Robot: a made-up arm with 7 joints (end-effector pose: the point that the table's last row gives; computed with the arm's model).
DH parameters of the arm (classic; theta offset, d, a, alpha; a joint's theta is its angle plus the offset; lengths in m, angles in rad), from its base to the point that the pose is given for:
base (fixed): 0 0 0 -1.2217
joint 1: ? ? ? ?
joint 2: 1.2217 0 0 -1.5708
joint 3: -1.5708 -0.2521 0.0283 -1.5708
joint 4: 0 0 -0.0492 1.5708
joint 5: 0 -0.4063 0 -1.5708
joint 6: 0 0 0 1.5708
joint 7: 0 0 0 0
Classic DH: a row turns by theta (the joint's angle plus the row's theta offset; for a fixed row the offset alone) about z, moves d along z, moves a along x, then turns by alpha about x.
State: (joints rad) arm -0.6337 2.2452 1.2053 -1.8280 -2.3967 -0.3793 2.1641
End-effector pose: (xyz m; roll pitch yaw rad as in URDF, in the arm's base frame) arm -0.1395 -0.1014 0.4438 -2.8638 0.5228 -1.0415
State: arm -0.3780 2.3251 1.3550 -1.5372 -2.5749 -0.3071 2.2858
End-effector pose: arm -0.1031 -0.0593 0.5218 -2.9510 0.3939 -1.1228
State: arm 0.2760 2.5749 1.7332 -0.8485 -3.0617 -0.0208 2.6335
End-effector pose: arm 0.1099 0.0520 0.6217 3.0812 0.2919 -1.2157
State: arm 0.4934 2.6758 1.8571 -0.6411 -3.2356 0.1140 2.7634
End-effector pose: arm 0.2162 0.0869 0.6067 2.9265 0.3460 -1.2669
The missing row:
joint 1: 1.5708 0 0 1.5708
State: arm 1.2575 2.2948 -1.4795 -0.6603 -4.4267 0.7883 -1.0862
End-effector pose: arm 0.0064 0.6163 0.2022 -3.1210 0.8655 2.5407
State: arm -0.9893 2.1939 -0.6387 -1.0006 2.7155 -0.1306 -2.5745
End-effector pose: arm 0.2005 0.4481 0.3744 2.2660 0.0040 -0.7926
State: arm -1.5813 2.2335 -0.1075 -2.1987 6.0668 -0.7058 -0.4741
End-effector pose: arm 0.0189 -0.0718 0.3825 -1.4466 0.9027 0.5663
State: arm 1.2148 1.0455 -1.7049 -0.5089 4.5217 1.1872 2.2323
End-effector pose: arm -0.5714 0.3131 -0.0843 -0.0777 0.1972 -1.1687
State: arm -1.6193 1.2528 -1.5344 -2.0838 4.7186 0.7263 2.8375
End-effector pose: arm 0.3771 -0.1769 -0.0292 2.3408 -0.9109 2.7514
